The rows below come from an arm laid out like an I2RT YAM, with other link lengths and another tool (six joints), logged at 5 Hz.
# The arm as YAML. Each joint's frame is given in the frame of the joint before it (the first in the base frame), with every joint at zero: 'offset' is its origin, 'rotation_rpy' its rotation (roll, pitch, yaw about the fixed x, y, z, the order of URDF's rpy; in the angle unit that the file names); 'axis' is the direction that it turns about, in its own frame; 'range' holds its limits. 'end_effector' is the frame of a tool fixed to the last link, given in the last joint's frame.
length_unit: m
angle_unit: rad
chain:
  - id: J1
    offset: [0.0, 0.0, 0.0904]
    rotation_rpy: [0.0, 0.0, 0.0]
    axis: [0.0, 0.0, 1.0]
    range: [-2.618, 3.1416]
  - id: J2
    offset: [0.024, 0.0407, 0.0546]
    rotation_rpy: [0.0, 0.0, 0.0]
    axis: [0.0, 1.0, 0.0]
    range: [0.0, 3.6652]
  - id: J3
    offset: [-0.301, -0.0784, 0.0]
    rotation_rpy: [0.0, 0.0, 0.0]
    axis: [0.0, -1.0, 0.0]
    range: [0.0, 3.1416]
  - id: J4
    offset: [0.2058, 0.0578, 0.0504]
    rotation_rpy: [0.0, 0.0, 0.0]
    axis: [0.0, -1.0, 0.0]
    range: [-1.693, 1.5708]
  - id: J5
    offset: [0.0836, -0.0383, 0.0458]
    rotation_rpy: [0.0, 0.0, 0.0]
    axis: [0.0, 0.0, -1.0]
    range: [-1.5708, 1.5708]
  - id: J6
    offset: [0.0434, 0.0, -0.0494]
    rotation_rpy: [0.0, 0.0, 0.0]
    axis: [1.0, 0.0, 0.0]
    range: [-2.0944, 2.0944]
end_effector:
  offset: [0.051, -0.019, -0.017]
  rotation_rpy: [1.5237, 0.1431, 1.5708]
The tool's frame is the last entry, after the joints.
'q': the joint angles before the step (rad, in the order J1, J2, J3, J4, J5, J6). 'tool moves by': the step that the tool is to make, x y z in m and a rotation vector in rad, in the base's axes. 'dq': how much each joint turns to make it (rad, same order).
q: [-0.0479, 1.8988, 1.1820, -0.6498, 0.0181, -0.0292]
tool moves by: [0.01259, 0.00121, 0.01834, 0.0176, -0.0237, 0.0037]
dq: [0.0000, 0.0000, 0.0950, -0.0722, -0.0191, 0.0004]
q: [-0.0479, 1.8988, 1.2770, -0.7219, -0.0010, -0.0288]
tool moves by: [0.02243, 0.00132, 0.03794, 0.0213, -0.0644, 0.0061]
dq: [0.0000, 0.0000, 0.1812, -0.1179, -0.0251, 0.0004]
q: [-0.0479, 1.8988, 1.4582, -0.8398, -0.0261, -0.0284]
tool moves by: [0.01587, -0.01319, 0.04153, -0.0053, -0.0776, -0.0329]
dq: [-0.0328, 0.0000, 0.1831, -0.1053, 0.0003, 0.0000]
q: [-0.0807, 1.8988, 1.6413, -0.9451, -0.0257, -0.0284]
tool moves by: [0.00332, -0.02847, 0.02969, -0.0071, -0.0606, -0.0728]
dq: [-0.0728, -0.0004, 0.1252, -0.0646, 0.0000, 0.0000]
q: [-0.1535, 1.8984, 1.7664, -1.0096, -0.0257, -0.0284]
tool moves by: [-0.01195, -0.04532, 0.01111, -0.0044, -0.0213, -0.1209]
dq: [-0.1206, -0.0007, 0.0459, -0.0248, -0.0001, 0.0004]
